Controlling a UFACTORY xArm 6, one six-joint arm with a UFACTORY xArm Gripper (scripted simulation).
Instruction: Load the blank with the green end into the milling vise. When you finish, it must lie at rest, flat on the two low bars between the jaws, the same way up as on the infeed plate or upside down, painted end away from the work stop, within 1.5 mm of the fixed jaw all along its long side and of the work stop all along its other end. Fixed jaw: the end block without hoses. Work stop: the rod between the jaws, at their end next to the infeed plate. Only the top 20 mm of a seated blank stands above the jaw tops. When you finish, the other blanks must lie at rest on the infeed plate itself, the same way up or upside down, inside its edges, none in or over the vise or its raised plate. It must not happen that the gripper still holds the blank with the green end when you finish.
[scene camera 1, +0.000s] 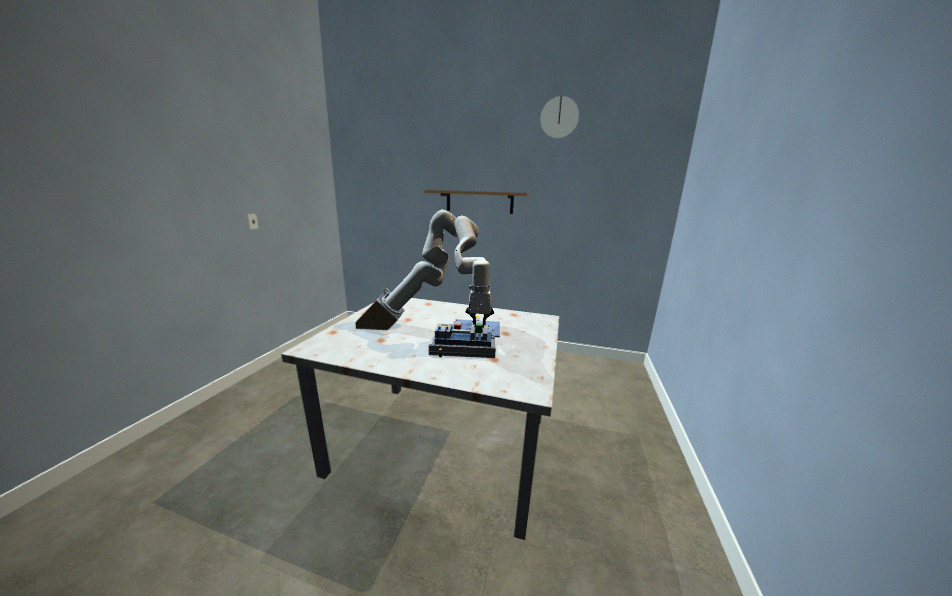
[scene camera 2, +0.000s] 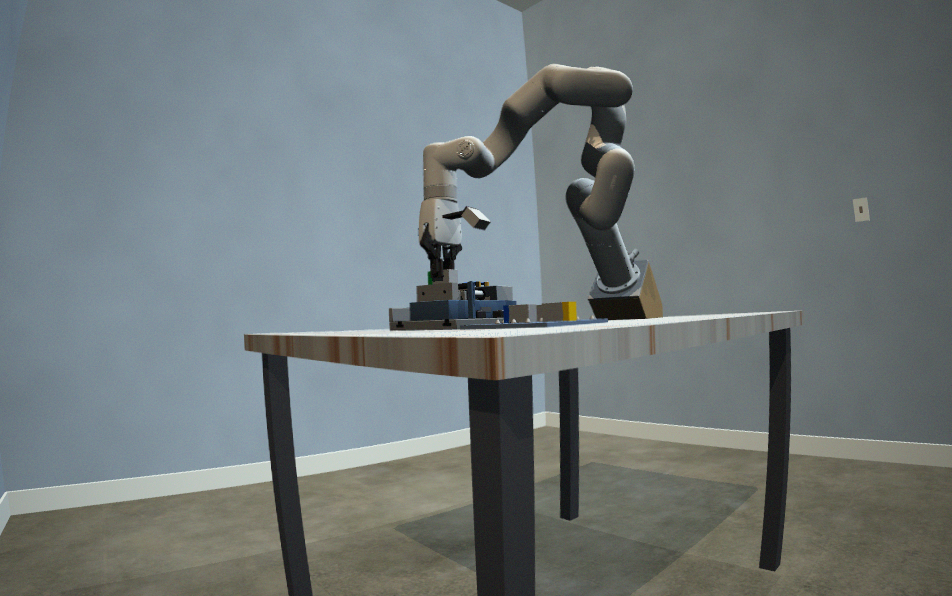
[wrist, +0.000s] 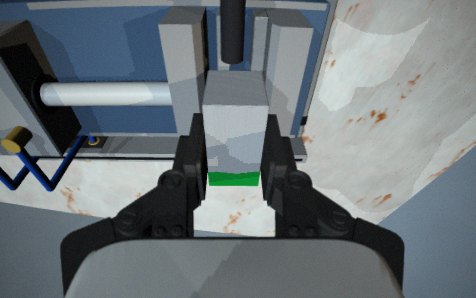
In view: my gripper (scene camera 2: 442, 278), a green-ended blank (wrist: 235, 106), a fixed jaw (wrist: 289, 36), a moving jaw (wrist: 184, 38) and a white piston rod (wrist: 121, 93).
My gripper shows as well in the wrist view (wrist: 234, 133).
